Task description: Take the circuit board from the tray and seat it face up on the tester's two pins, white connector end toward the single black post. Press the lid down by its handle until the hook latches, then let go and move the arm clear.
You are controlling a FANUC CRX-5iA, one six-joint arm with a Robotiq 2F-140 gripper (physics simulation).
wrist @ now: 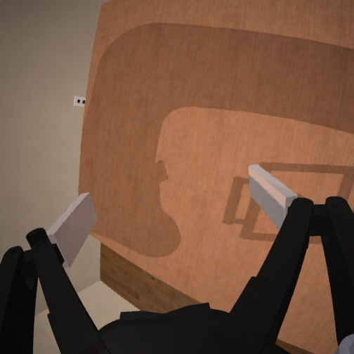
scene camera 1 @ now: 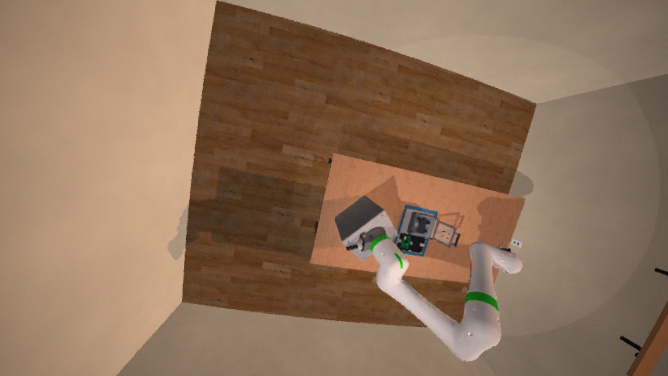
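Seen in the pictures: arm's base at its link origin: [scene camera 1: 373, 236].
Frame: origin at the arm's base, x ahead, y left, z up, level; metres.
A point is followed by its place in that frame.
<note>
My gripper [scene camera 1: 506, 249] [wrist: 169, 193] is open and empty, above the right end of the table, well to the right of the tray and tester. It is mostly hidden by the arm in the scene view. The green circuit board [scene camera 1: 406, 242] {x 0.376, y -0.233, z -0.320 m} lies at the left side of the black tray [scene camera 1: 419, 245] {x 0.493, y -0.275, z -0.324 m}. The grey tester [scene camera 1: 421, 223] {x 0.471, y -0.065, z -0.276 m} is just behind the tray in the scene view. Its framed lid [scene camera 1: 444, 243] {x 0.582, y -0.183, z -0.150 m} stands open to the right, with the dark handle [scene camera 1: 457, 240] {x 0.618, y -0.126, z -0.071 m} at its outer end. The pins, post and hook are too small to tell.
A blue base [scene camera 1: 420, 207] {x 0.489, y 0.044, z -0.343 m} surrounds the tester and tray. The arm's mounting box [scene camera 1: 359, 217] {x -0.070, y 0.102, z -0.060 m} stands left of them on the wooden table [scene camera 1: 350, 172] {x -0.062, y 0.351, z -0.345 m} [wrist: 210, 150]. The arm loops over the table's front edge. A wall socket [scene camera 1: 516, 243] [wrist: 79, 101] is beyond the table's right end.
</note>
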